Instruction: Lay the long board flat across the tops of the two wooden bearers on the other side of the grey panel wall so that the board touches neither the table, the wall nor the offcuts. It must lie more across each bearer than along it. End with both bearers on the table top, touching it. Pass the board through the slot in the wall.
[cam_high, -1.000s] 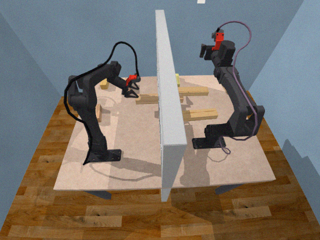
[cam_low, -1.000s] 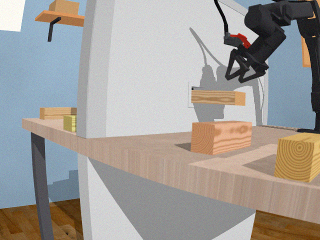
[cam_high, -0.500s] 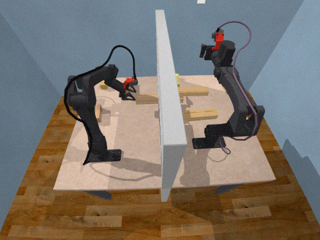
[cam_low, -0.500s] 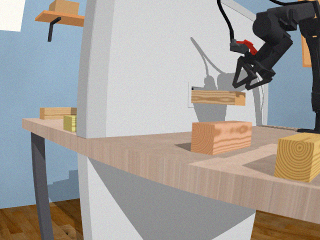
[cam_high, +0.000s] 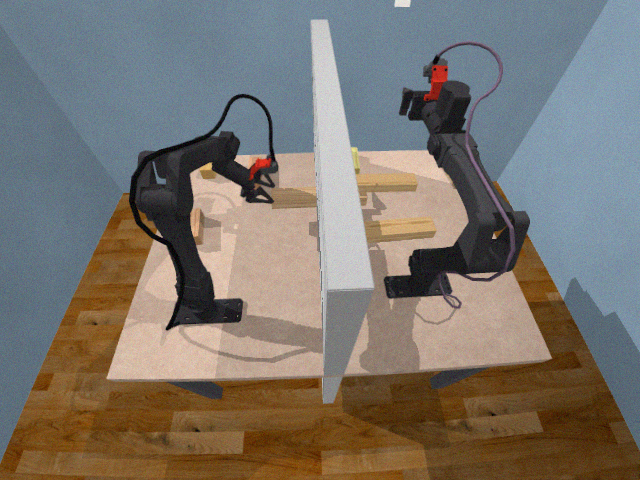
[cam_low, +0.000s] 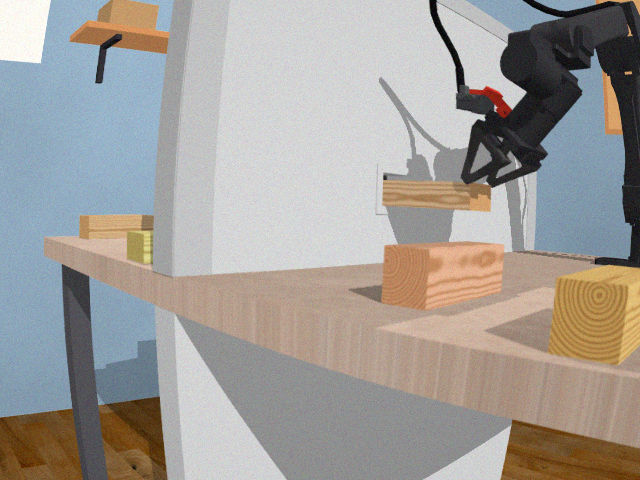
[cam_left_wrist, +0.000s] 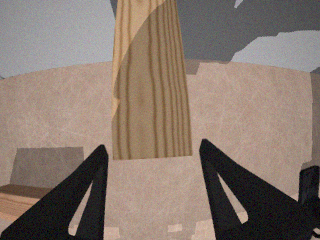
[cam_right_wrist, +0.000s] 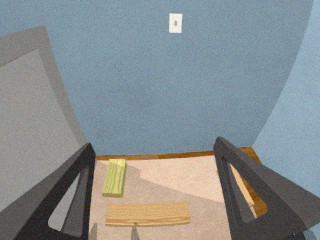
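The long board lies 310 mm below my right hand, 290 mm to the left of it and 60 mm behind it. From my right hand the other things lie so: orange block 520 mm to the left, 380 mm below, 170 mm ahead; then yellow block 710 mm to the left, 390 mm below, 260 mm ahead; then yellow-green offcut 390 mm below, 200 mm ahead, 130 mm to the left.
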